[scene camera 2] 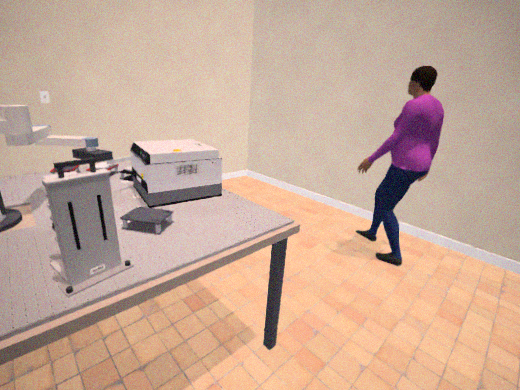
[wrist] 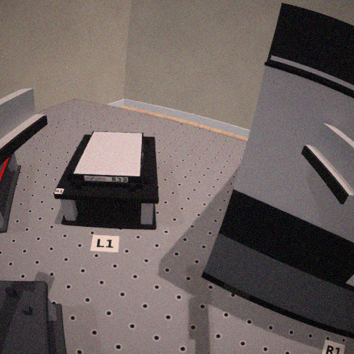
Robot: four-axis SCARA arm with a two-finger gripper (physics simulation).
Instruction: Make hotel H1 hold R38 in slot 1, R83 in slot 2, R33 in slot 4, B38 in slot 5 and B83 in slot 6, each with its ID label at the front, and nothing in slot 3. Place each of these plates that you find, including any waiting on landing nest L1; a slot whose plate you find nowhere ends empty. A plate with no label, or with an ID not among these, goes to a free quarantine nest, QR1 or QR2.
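Places are measured from the arm's base along level axes (x ahead, y left, z up), in centimetres.
Pixels of known places: gripper, fingertip midpoint: [scene camera 2: 120, 155].
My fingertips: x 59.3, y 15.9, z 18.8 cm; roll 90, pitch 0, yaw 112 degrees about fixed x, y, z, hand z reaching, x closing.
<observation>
For each thing: its top centre in the pictures, then the offset to it from my fingertips. Level surfaces: height alone.
- large instrument, top centre: [scene camera 2: 174, 145] dx +20.1, dy -23.7, dz +7.8 cm
- table, surface height: dz -17.5 cm
- dark nest, top centre: [scene camera 2: 147, 213] dx -8.2, dy -55.7, dz -12.1 cm
A plate with a white top [wrist: 111, 152] sits on the black landing nest L1 [wrist: 150, 196] in the wrist view. Its front label is small and grainy and seems to read R38. My gripper [wrist: 178, 113] [scene camera 2: 100, 162] is open, with one finger at each side edge of the wrist view and no plate between them; nest L1 shows beyond. In the scene view a grey hotel tower [scene camera 2: 90, 225] stands near the table's front, its closed side facing the camera. Its slots and any plates inside are hidden, and its name cannot be read.
A large instrument [scene camera 2: 175, 172] [wrist: 295, 130] stands on the table [scene camera 2: 240, 220], beside the tag R1 [wrist: 333, 350]. A dark nest [wrist: 22, 317] is at the lower left, and part of a red-edged nest is at the left edge. Another dark nest [scene camera 2: 147, 216] stands near the hotel. A person [scene camera 2: 417, 135] stands beyond the table.
</observation>
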